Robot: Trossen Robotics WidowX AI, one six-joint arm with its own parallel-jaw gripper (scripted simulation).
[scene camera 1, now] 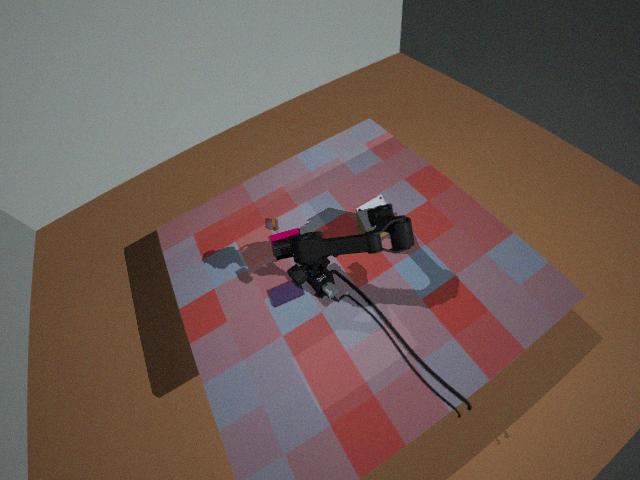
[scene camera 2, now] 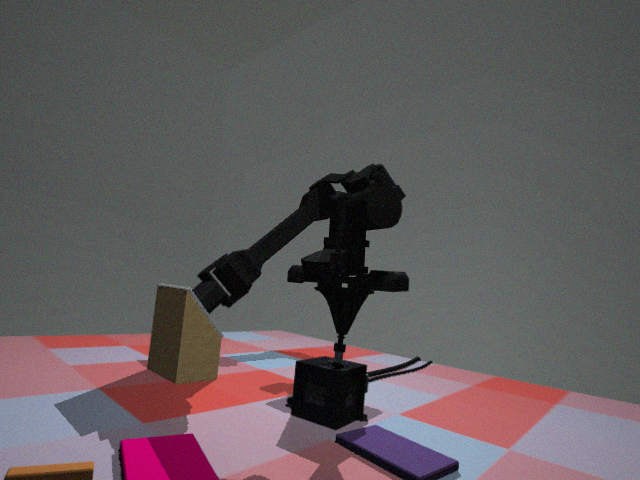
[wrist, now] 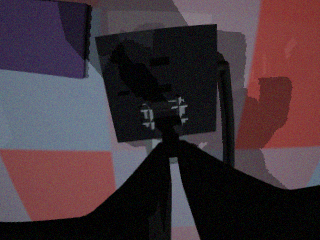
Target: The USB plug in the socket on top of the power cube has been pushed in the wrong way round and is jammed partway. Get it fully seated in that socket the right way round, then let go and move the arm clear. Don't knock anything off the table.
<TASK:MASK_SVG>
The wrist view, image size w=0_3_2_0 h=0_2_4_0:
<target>my gripper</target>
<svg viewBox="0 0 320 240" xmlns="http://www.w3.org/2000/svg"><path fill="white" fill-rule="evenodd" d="M167 141L157 144L143 163L131 173L131 177L95 211L76 219L69 217L25 223L1 221L0 240L171 240L172 176ZM176 141L183 191L195 219L200 240L320 240L320 185L300 189L273 187L263 180L232 168L231 165L208 155L188 141Z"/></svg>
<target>USB plug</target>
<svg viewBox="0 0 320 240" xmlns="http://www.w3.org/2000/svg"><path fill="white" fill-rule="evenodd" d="M175 109L157 112L157 117L155 117L156 139L163 139L163 143L167 141L169 159L179 157L177 155L176 141L180 140L180 136L183 136L183 123L181 123L180 115L176 115Z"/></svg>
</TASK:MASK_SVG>
